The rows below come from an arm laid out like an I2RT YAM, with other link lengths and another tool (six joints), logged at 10 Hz.
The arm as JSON. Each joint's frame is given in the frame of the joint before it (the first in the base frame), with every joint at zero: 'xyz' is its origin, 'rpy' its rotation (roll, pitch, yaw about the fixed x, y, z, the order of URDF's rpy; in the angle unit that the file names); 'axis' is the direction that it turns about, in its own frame. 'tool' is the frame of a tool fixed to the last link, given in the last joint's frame.
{
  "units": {
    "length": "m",
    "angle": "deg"
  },
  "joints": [
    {
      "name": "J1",
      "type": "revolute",
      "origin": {
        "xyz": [
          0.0,
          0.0,
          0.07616
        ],
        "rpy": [
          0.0,
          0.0,
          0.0
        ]
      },
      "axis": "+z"
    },
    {
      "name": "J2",
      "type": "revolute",
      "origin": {
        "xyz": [
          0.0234,
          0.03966,
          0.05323
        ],
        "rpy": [
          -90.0,
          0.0,
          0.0
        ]
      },
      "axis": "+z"
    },
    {
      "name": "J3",
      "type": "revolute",
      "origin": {
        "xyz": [
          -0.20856,
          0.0,
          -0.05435
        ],
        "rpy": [
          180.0,
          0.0,
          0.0
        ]
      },
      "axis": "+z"
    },
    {
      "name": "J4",
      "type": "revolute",
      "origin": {
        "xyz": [
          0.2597,
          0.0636,
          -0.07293
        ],
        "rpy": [
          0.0,
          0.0,
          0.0
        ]
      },
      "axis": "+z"
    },
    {
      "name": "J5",
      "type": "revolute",
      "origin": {
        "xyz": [
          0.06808,
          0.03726,
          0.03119
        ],
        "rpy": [
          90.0,
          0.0,
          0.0
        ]
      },
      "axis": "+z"
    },
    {
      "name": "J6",
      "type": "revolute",
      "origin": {
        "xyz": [
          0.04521,
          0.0,
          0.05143
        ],
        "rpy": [
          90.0,
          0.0,
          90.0
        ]
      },
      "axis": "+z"
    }
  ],
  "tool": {
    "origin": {
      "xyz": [
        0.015,
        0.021,
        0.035
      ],
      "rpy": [
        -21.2,
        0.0,
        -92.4
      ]
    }
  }
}
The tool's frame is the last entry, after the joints.
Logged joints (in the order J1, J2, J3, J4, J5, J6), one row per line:
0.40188, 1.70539, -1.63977, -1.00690, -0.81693, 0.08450
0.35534, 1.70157, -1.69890, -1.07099, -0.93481, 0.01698
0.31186, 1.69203, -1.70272, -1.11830, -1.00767, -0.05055
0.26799, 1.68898, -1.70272, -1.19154, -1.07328, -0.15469
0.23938, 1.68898, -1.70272, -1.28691, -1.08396, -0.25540
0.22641, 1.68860, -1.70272, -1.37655, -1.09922, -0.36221
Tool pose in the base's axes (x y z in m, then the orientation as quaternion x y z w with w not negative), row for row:
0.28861, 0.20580, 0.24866, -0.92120, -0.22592, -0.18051, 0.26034
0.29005, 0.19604, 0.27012, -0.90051, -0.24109, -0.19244, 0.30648
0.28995, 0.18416, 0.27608, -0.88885, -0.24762, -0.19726, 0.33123
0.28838, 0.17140, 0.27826, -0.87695, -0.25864, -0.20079, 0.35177
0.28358, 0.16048, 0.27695, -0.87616, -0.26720, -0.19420, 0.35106
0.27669, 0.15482, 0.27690, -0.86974, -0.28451, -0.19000, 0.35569
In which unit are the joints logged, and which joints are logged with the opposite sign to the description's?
The joints are logged in radians. Opposite sign: J3.
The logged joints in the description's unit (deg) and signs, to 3 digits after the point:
23.026, 97.712, 93.952, -57.691, -46.807, 4.841
20.359, 97.493, 97.340, -61.363, -53.561, 0.973
17.868, 96.946, 97.559, -64.074, -57.735, -2.896
15.355, 96.771, 97.559, -68.270, -61.494, -8.863
13.715, 96.771, 97.559, -73.735, -62.106, -14.633
12.972, 96.750, 97.559, -78.871, -62.981, -20.753

